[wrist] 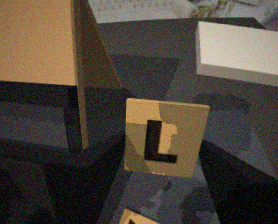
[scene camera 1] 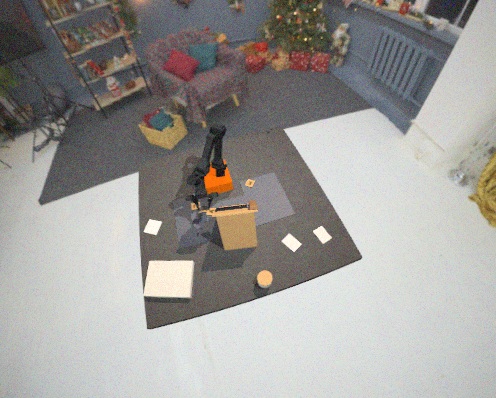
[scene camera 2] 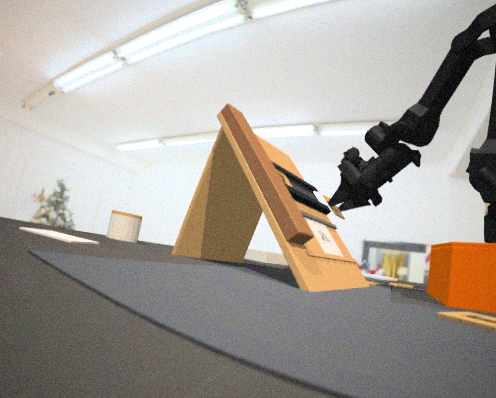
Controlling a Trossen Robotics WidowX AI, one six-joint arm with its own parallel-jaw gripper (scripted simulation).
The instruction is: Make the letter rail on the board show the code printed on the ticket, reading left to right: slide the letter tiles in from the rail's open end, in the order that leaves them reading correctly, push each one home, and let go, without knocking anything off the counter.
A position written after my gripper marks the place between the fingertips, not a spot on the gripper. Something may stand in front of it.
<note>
In view: my gripper [scene camera 2: 333,207], a small cylinder [scene camera 2: 124,226] and a tan slanted wooden board [wrist: 56,56].
My gripper also shows in the wrist view [wrist: 162,141]. The wrist view does not show the small cylinder, which is hidden by the tan slanted wooden board.
</note>
